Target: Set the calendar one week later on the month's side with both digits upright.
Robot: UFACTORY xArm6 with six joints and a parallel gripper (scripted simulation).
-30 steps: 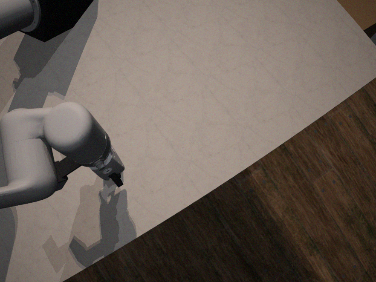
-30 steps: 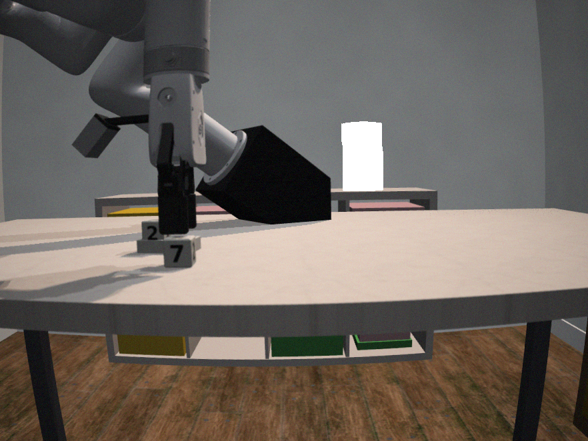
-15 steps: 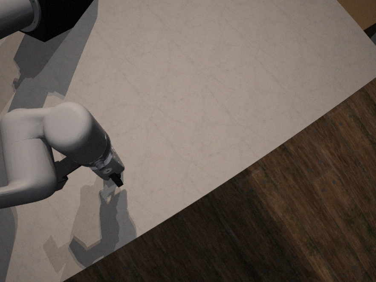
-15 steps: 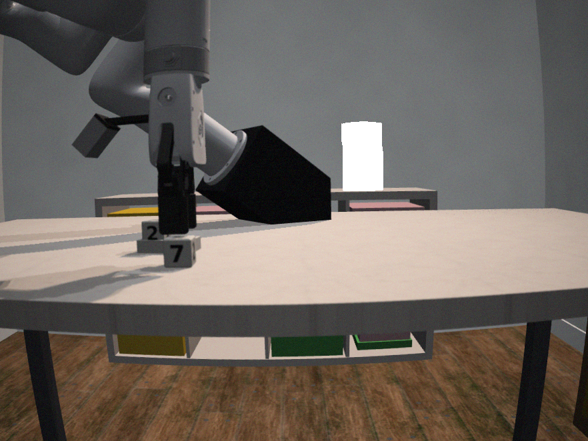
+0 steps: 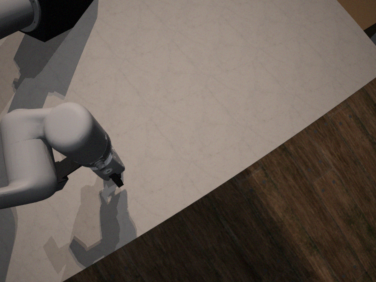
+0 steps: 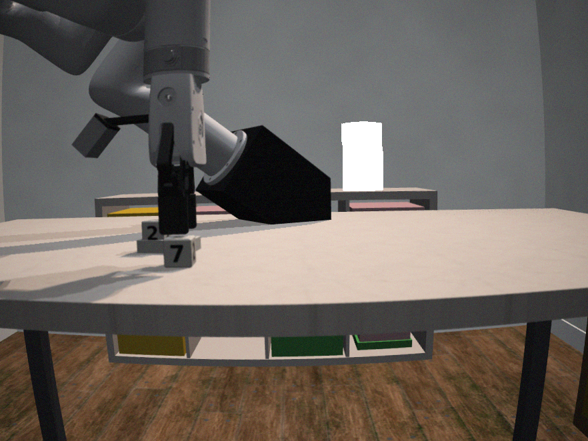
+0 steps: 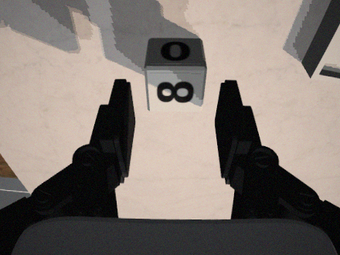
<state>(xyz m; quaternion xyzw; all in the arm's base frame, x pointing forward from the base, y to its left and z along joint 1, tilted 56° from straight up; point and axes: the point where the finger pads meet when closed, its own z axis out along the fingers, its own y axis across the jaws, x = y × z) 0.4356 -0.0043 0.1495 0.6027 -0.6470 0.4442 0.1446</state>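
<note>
The white cube lies 4 cm below my hand. From my hand the other things lie so: grey tray: 12 cm behind, 1 cm to the right, 5 cm below.
</note>
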